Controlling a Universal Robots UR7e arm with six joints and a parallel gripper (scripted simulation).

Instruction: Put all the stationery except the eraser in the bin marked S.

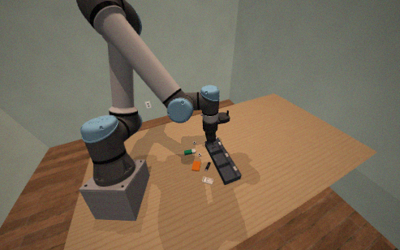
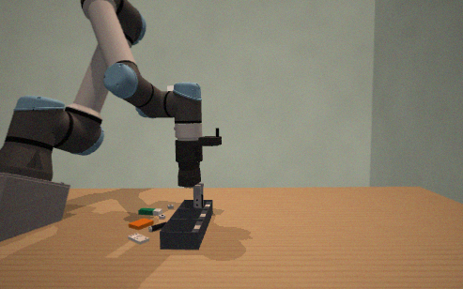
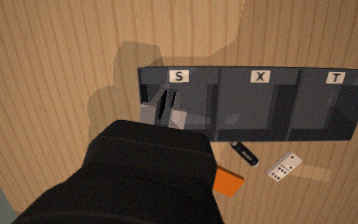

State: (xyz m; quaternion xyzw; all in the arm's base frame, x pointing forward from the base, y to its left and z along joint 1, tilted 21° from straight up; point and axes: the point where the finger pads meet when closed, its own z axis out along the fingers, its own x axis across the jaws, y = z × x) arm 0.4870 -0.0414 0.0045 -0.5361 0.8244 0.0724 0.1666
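My hand is 15 cm past the orange block, 5 cm to the left of it and 4 cm above it. The rest, counted from my hand: black stick (11 cm behind, 9 cm to the right, 4 cm below); dark three-compartment bin tray (9 cm to the right, 3 cm below, 2 cm behind); green-and-white stick (13 cm behind, 4 cm to the left, 4 cm below).
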